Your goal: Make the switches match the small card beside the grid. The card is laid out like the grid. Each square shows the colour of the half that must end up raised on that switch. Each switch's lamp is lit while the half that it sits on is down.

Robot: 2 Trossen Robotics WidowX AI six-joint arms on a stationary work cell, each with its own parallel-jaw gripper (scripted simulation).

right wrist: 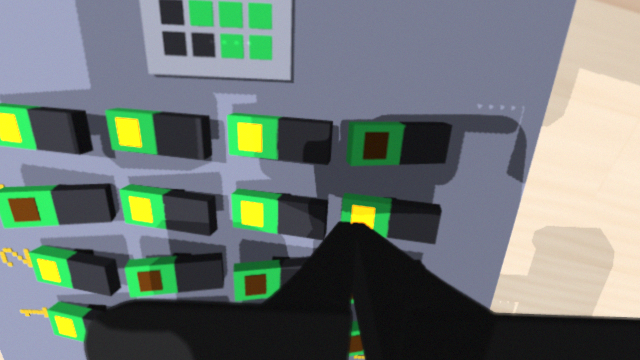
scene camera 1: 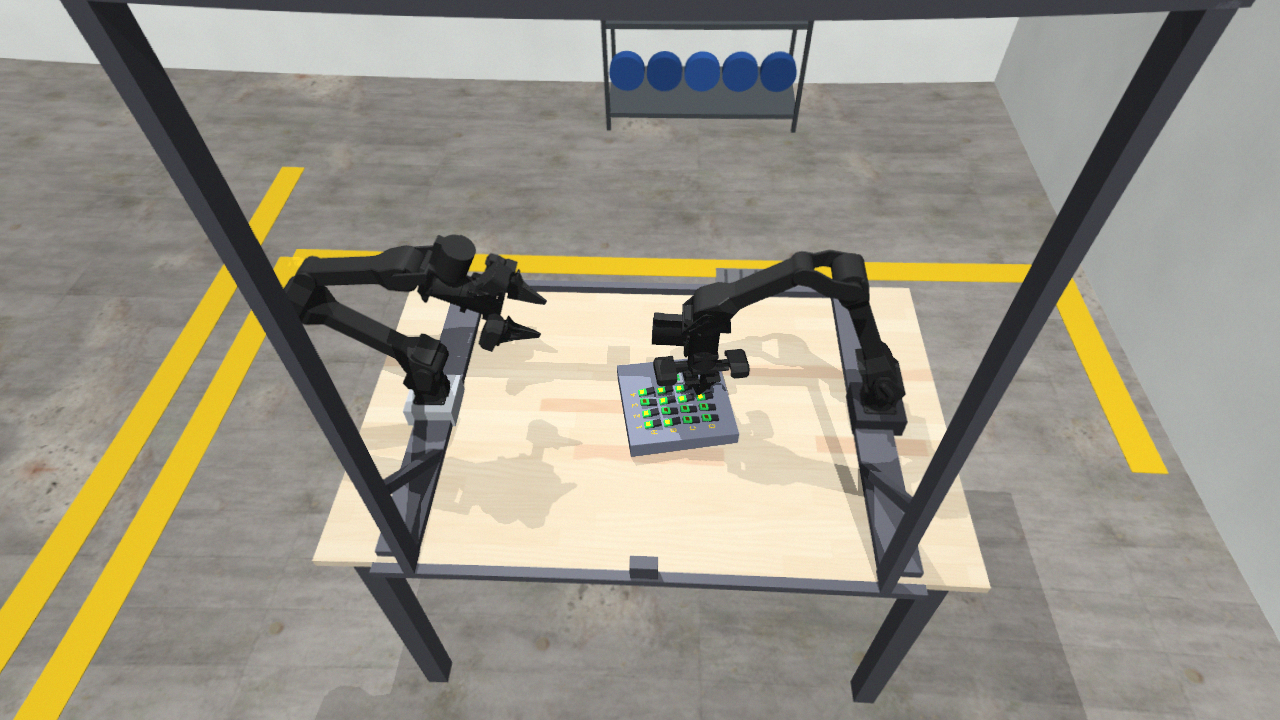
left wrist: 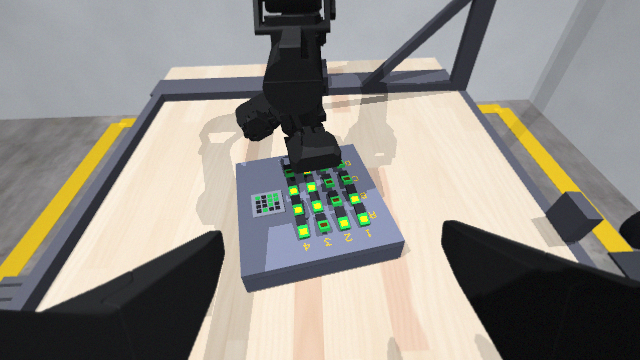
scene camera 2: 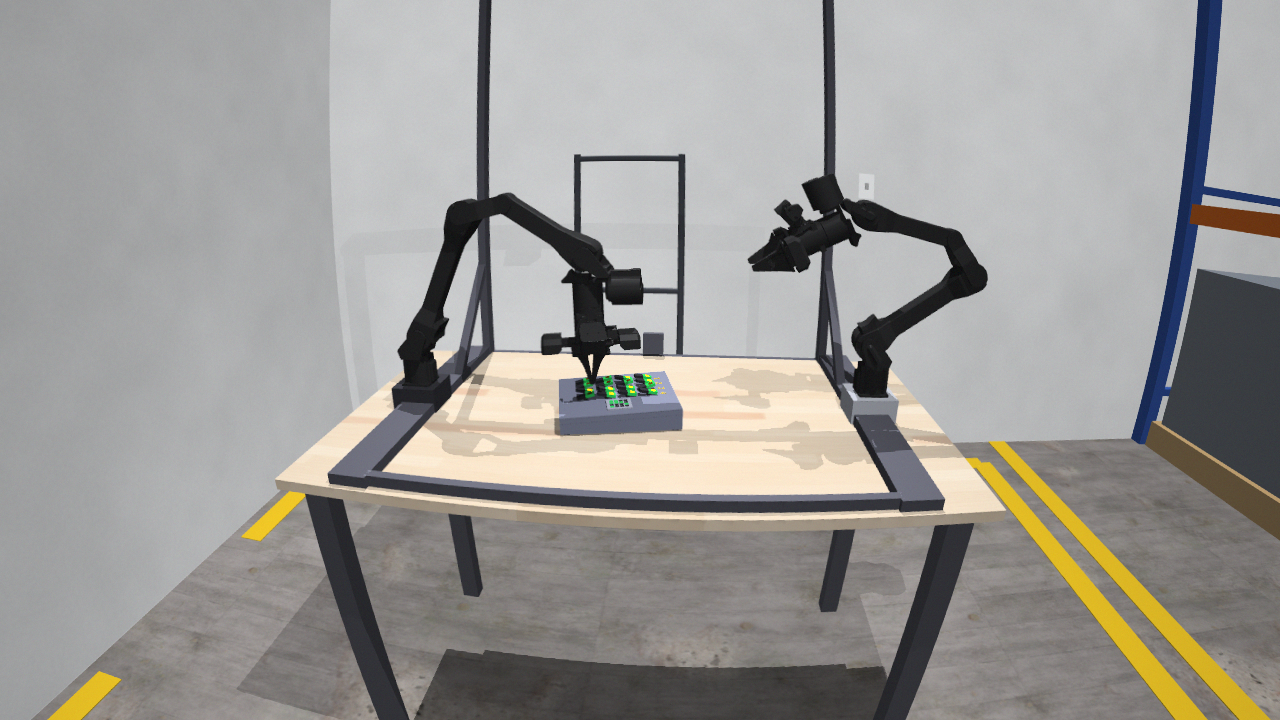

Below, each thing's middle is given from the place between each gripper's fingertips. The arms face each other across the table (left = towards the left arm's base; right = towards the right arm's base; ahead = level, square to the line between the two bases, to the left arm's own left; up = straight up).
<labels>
The switch d4 (right wrist: 369, 143) is 3 cm ahead of my right hand (scene camera 2: 592, 383), 1 cm to the right of it and 5 cm below it. Round my right hand: switch b4 (right wrist: 183, 135): 2 cm ahead, 7 cm to the left, 4 cm below; then switch c4 (right wrist: 273, 137): 2 cm ahead, 3 cm to the left, 5 cm below.
Now: the switch b4 260 mm to the right of my left hand (scene camera 1: 543, 318), 260 mm below it and 30 mm ahead of it. Round my left hand: switch d4: 340 mm to the right, 260 mm below, 50 mm ahead; switch c4: 300 mm to the right, 260 mm below, 40 mm ahead.
</labels>
